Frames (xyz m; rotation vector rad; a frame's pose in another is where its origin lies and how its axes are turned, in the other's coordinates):
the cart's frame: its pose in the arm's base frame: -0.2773 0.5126 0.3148 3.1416 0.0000 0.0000
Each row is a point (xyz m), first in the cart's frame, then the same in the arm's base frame.
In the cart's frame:
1: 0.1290 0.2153 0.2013
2: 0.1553 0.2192 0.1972
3: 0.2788 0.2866 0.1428
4: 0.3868 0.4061 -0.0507
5: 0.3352 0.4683 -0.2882
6: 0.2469 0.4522 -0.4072
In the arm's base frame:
1: -0.1483 0.2973 0.1135
2: -0.1220 0.2934 0.1176
3: 0.0015 0.2260 0.1720
4: 0.1095 0.1065 0.3655
5: 0.0579 0.0443 0.6030
6: -0.0304 0.0604 0.7220

